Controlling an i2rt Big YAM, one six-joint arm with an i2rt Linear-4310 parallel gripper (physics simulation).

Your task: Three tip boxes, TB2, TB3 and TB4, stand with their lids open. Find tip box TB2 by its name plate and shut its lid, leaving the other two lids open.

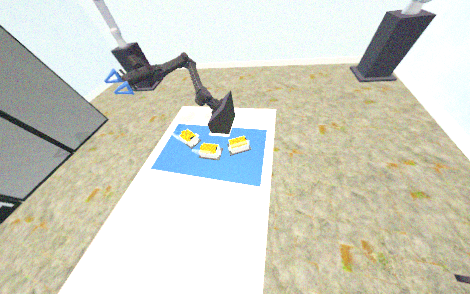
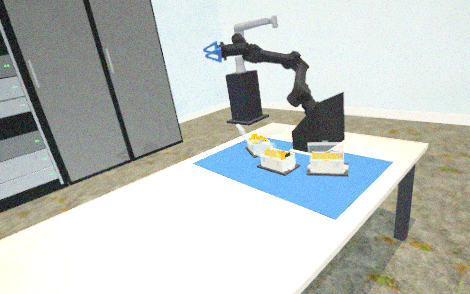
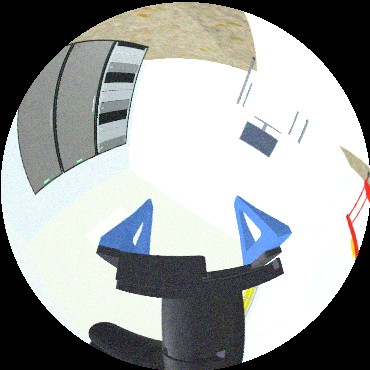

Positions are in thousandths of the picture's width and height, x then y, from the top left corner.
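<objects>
There's a clear lid (image 2: 705,519), and it's 0.99 m from the lens.
</objects>
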